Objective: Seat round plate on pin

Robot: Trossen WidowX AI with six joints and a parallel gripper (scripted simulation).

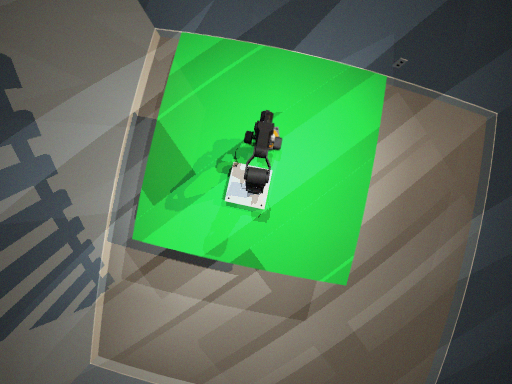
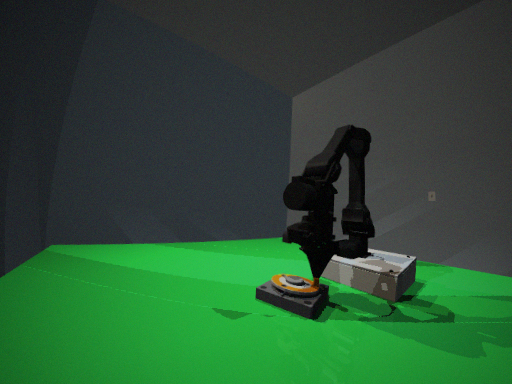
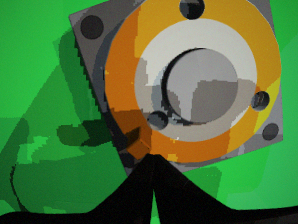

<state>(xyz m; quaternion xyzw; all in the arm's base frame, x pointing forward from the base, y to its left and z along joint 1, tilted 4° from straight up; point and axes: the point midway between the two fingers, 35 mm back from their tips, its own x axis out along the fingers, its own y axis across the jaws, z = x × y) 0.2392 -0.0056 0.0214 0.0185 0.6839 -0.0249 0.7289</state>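
Now: the dark square base 40 mm ahead of my gripper tip, 30 mm to the right of it and 20 mm below it.
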